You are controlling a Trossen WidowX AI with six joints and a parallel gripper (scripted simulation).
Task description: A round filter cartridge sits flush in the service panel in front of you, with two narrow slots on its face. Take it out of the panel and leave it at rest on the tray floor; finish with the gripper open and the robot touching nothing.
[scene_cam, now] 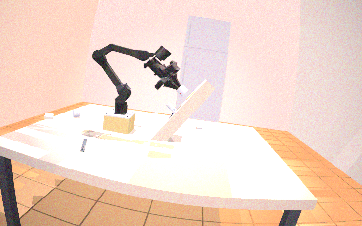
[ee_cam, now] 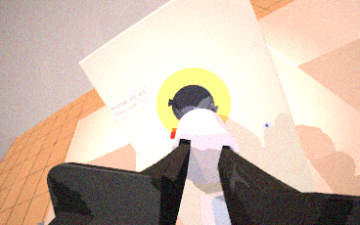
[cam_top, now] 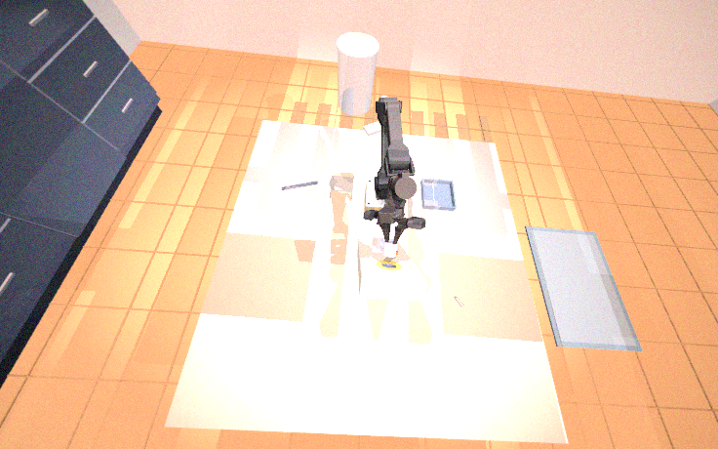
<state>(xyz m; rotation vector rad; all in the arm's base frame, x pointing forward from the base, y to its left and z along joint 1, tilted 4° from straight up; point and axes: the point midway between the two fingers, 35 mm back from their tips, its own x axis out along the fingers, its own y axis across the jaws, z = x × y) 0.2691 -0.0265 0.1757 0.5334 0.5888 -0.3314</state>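
Now: the cream service panel 100 mm below my gripper tip, 30 mm ahead of it and 10 mm to the right of it. From my gripper tip the other things lie so: round white filter cartridge 10 mm below, 10 mm ahead; then blue tray 330 mm to the left, 320 mm behind, 240 mm below.
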